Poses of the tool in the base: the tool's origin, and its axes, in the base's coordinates. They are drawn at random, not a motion.
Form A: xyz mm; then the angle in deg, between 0 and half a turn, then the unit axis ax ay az.
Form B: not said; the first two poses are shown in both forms.
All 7 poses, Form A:
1: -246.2 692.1 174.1 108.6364 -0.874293 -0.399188 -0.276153
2: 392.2 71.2 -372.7 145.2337 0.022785 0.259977 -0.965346
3: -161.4 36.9 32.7 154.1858 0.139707 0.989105 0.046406
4: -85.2 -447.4 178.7 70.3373 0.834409 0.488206 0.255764
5: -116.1 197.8 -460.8 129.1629 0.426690 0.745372 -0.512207
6: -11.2 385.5 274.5 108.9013 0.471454 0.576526 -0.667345
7: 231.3 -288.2 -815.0 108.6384 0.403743 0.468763 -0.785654
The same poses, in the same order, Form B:
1: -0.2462 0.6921 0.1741 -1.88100 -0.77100 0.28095
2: 0.3922 0.0712 -0.3727 -0.46927 0.18944 -2.55981
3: -0.1614 0.0369 0.0327 2.97785 0.43167 2.82498
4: -0.0852 -0.4474 0.1787 1.15851 0.32376 0.56943
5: -0.1161 0.1978 -0.4608 -2.17933 1.20686 2.79250
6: -0.0112 0.3855 0.2745 -0.23405 1.29416 -1.67964
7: 0.2313 -0.2882 -0.8150 -0.20599 1.04070 -1.77895
